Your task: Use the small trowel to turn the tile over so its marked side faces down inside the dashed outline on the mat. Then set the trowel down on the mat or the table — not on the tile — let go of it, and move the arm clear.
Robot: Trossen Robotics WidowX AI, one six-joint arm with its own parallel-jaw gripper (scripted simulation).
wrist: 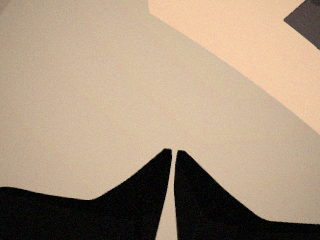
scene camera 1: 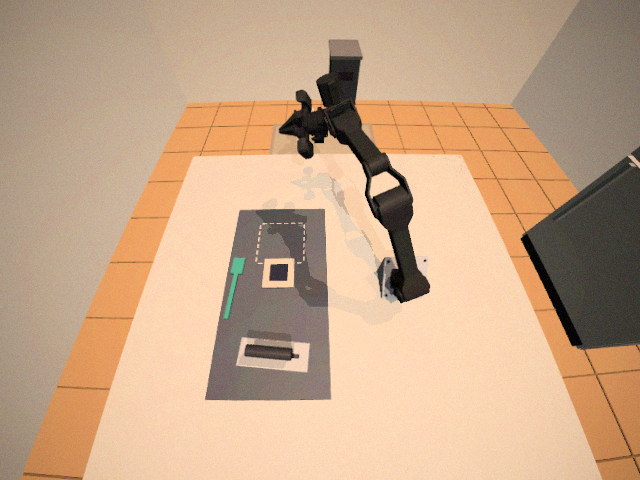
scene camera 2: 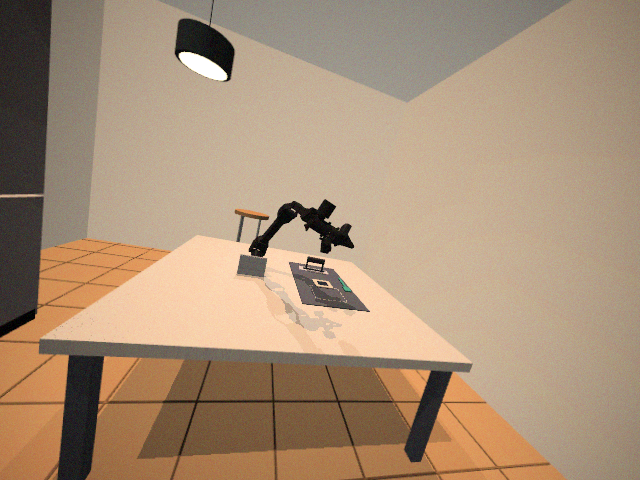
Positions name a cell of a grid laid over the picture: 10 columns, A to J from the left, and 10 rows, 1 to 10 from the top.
Scene:
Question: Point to a grey mat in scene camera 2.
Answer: E6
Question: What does the gripper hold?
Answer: Nothing.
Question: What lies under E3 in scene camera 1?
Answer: The gripper.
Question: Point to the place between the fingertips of the gripper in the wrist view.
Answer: F7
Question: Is the gripper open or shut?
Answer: Shut.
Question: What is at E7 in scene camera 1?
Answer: A grey mat.

